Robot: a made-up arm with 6 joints.
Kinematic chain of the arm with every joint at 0, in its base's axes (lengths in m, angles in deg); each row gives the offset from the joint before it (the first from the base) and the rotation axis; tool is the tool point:
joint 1: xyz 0 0 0.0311 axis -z
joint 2: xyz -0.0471 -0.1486 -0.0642 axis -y
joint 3: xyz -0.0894 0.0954 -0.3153 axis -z
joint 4: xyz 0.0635 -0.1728 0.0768 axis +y
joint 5: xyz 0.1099 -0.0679 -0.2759 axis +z
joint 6: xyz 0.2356 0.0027 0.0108 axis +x
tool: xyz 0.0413 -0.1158 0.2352
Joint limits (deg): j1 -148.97..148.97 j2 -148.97..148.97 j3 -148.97..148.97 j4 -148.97..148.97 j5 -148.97..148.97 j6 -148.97..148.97
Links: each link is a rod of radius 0.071 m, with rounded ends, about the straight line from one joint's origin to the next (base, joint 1, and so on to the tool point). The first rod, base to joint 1, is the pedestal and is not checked.
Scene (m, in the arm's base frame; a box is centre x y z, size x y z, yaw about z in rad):
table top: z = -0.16
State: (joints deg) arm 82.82 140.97 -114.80 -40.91 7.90 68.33
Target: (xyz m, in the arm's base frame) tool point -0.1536 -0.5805 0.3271
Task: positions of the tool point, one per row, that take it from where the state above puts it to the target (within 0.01 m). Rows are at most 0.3 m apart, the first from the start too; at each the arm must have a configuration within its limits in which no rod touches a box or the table.
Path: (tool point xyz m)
1: 0.6423 -0.1619 0.1663
2: 0.5346 -0.3931 0.1885
3: 0.3389 -0.5611 0.2267
4: 0.0922 -0.6284 0.2755
5: -0.1536 -0.5805 0.3271

